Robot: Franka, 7 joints.
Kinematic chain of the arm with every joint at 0, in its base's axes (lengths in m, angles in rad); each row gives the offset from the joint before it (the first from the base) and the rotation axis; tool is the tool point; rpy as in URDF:
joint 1: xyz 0 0 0.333 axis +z
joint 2: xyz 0 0 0 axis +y
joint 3: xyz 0 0 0.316 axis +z
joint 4: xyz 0.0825 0 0 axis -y
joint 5: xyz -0.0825 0 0.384 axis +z
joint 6: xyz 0 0 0 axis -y
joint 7: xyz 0.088 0 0 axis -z
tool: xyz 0 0 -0.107 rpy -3.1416 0 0
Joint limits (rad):
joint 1: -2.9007..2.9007
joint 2: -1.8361..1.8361
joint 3: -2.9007..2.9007
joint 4: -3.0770..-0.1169
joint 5: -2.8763..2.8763
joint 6: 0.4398..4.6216
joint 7: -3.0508..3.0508
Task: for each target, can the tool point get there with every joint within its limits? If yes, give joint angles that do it. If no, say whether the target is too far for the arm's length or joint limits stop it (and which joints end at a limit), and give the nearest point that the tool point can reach.
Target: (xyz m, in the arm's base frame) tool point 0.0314 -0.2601 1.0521
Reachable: yes | joints -0.3794 0.3033 -1.4162 -0.4351 -1.3533 1.1799 -1.8241
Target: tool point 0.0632 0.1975 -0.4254
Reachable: no: joint limits stop it (at a limit: joint 2) | nearest point 0.0659 0.2059 -0.3565 | short by 0.069 m
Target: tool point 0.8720 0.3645 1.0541
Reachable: no: too far | nearest point 0.6293 0.2630 0.8534 | short by 0.331 m
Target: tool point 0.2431 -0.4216 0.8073
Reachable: yes | joints -1.8196 1.5147 2.3372 -1.7877 -0.8684 3.5022 2.4645
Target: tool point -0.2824 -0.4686 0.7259
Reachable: yes | joints -0.0451 0.0470 -2.2035 -1.8665 -0.4718 3.6763 -0.4298
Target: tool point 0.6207 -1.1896 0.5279
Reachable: no: too far | nearest point 0.3927 -0.7527 0.4563 | short by 0.498 m
